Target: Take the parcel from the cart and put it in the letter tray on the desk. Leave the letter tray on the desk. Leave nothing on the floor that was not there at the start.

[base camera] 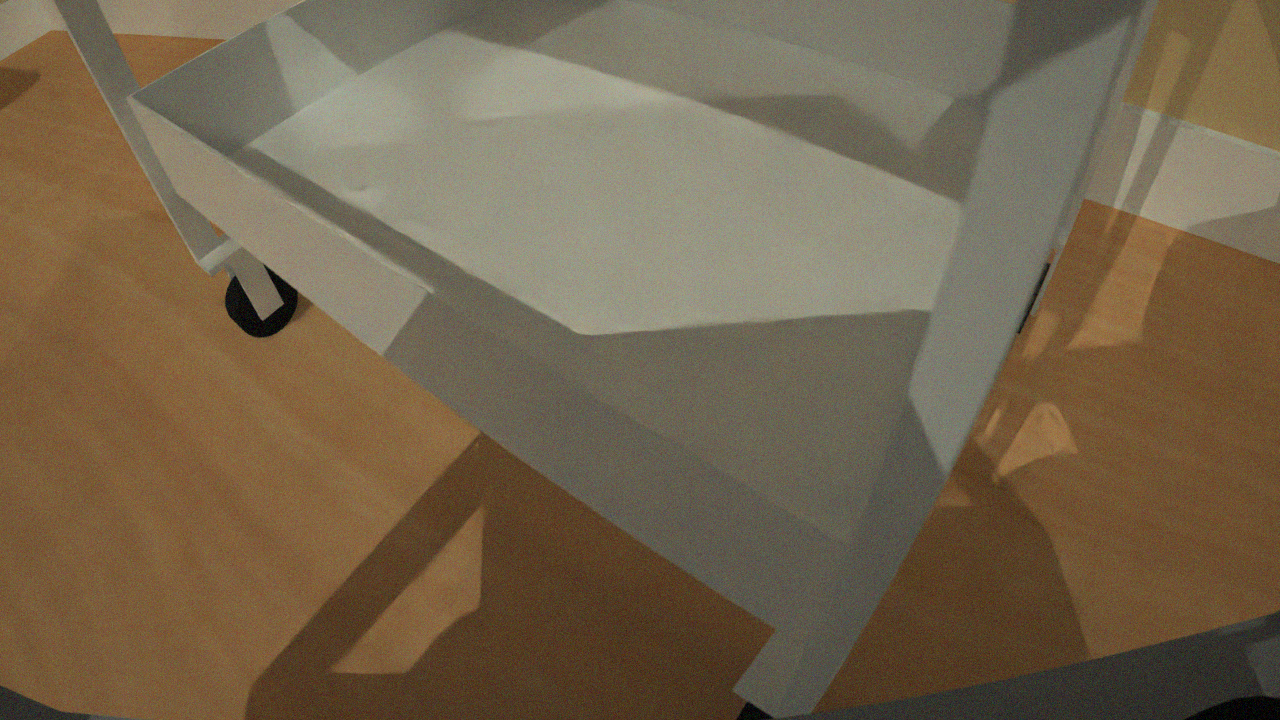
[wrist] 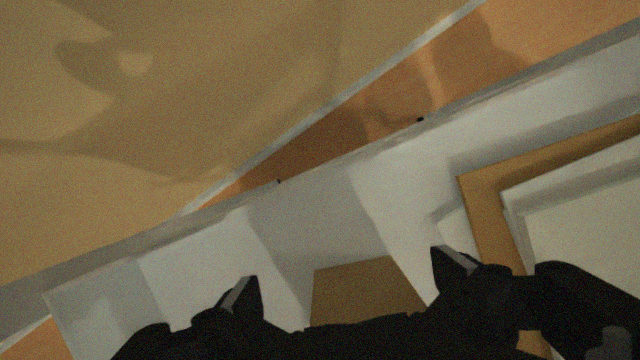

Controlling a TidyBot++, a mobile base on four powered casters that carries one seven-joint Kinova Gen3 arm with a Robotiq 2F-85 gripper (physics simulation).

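Frame: origin at the arm's base, x back, y left, z down, level; millimetres.
Seen in the pictures: gripper, between the fingertips: [wrist: 346,280].
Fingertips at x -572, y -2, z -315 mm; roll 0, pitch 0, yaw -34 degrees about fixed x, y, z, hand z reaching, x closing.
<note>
Offsets run from my fingertips to a thing's top centre. "spot": to the spot under its first point. Level surfaces: height alone.
The grey cart [base camera: 626,474] [wrist: 200,260] shows its lower shelf in the base view; its upper tray runs diagonally across the wrist view. A brown box that looks like the parcel {spot: dx +12, dy +1, dz +0 mm} [wrist: 367,292] lies in the upper tray, at the bottom middle of the wrist view, and its lower part is hidden behind the gripper. My gripper [wrist: 346,280] is open and empty. Its black fingers show to the left and right of the box in the image; how high they are above it I cannot tell. The letter tray and the desk cannot be made out in these views.
A tan, frame-like object {dx +181, dy -47, dz +39 mm} [wrist: 480,215] with a pale, rimmed piece {spot: dx +119, dy -79, dz +25 mm} [wrist: 585,225] inside it lies in the cart's upper tray, right of the parcel. A yellowish wall [wrist: 175,115] stands beyond the cart. A black caster {spot: dx +126, dy +260, dz +678 mm} [base camera: 259,304] stands on the wooden floor {dz +712 mm} [base camera: 116,402].
</note>
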